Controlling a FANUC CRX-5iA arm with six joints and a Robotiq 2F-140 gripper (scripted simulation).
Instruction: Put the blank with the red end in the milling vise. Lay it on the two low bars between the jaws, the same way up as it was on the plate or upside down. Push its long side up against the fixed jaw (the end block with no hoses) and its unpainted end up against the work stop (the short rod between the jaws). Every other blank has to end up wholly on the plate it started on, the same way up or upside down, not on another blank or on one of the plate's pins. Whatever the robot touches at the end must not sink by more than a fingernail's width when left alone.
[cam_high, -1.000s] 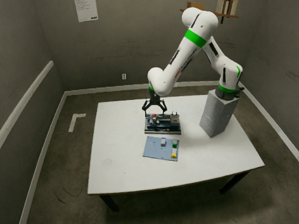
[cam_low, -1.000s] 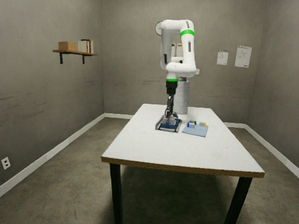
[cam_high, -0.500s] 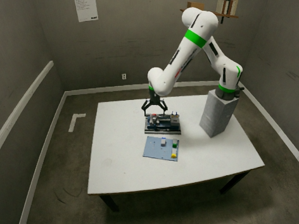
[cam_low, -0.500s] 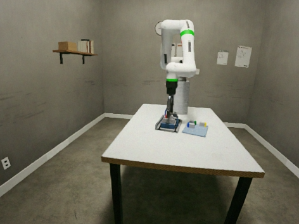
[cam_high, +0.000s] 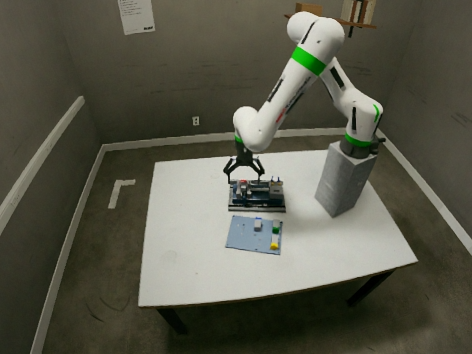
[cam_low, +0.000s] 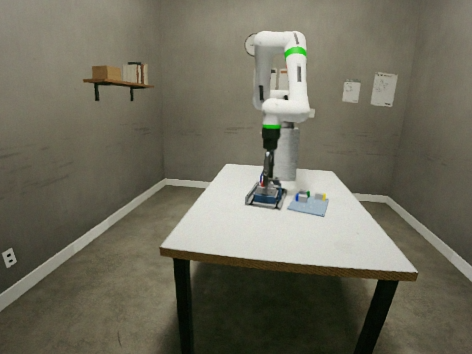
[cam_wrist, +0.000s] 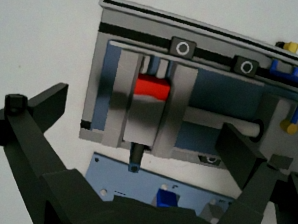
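Now: hand 40 mm above the red-ended blank. The rest, counted from my hand: work stop 50 mm to the left, 40 mm below; plate 10 mm behind, 240 mm to the left, 130 mm below; blue-ended blank 30 mm behind, 200 mm to the left, 110 mm below.
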